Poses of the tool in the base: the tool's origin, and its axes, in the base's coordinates. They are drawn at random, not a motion.
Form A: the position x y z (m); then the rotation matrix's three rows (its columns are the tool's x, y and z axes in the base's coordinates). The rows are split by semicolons.
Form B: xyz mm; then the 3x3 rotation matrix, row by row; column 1 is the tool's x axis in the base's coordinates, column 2 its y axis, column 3 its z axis. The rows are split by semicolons. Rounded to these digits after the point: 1 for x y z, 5 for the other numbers.
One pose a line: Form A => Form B
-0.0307, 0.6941, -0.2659; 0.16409, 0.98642, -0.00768; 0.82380, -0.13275, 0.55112; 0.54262, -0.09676, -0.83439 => -30.7, 694.1, -265.9; 0.16409, 0.98642, -0.00768; 0.82380, -0.13275, 0.55112; 0.54262, -0.09676, -0.83439
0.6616, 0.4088, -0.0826; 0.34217, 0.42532, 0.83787; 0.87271, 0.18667, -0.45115; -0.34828, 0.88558, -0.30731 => 661.6, 408.8, -82.6; 0.34217, 0.42532, 0.83787; 0.87271, 0.18667, -0.45115; -0.34828, 0.88558, -0.30731
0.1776, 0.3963, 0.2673; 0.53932, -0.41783, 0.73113; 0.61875, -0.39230, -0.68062; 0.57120, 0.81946, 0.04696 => 177.6, 396.3, 267.3; 0.53932, -0.41783, 0.73113; 0.61875, -0.39230, -0.68062; 0.57120, 0.81946, 0.04696
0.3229, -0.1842, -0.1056; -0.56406, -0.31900, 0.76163; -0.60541, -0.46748, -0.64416; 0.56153, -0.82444, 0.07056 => 322.9, -184.2, -105.6; -0.56406, -0.31900, 0.76163; -0.60541, -0.46748, -0.64416; 0.56153, -0.82444, 0.07056
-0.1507, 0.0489, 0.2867; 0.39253, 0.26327, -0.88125; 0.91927, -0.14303, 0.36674; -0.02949, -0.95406, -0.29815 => -150.7, 48.9, 286.7; 0.39253, 0.26327, -0.88125; 0.91927, -0.14303, 0.36674; -0.02949, -0.95406, -0.29815
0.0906, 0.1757, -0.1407; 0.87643, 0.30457, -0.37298; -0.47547, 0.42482, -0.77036; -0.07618, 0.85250, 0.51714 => 90.6, 175.7, -140.7; 0.87643, 0.30457, -0.37298; -0.47547, 0.42482, -0.77036; -0.07618, 0.85250, 0.51714
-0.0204, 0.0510, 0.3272; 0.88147, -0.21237, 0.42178; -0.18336, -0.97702, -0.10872; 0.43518, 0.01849, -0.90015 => -20.4, 51.0, 327.2; 0.88147, -0.21237, 0.42178; -0.18336, -0.97702, -0.10872; 0.43518, 0.01849, -0.90015
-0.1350, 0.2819, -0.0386; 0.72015, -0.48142, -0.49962; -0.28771, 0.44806, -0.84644; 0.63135, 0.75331, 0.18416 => -135.0, 281.9, -38.6; 0.72015, -0.48142, -0.49962; -0.28771, 0.44806, -0.84644; 0.63135, 0.75331, 0.18416
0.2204, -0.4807, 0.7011; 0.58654, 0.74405, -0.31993; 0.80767, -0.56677, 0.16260; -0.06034, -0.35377, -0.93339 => 220.4, -480.7, 701.1; 0.58654, 0.74405, -0.31993; 0.80767, -0.56677, 0.16260; -0.06034, -0.35377, -0.93339
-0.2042, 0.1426, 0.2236; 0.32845, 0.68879, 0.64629; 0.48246, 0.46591, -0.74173; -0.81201, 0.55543, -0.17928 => -204.2, 142.6, 223.6; 0.32845, 0.68879, 0.64629; 0.48246, 0.46591, -0.74173; -0.81201, 0.55543, -0.17928
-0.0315, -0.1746, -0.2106; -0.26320, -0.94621, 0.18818; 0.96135, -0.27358, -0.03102; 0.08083, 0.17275, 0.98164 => -31.5, -174.6, -210.6; -0.26320, -0.94621, 0.18818; 0.96135, -0.27358, -0.03102; 0.08083, 0.17275, 0.98164
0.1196, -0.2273, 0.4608; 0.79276, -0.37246, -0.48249; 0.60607, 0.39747, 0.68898; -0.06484, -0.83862, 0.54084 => 119.6, -227.3, 460.8; 0.79276, -0.37246, -0.48249; 0.60607, 0.39747, 0.68898; -0.06484, -0.83862, 0.54084
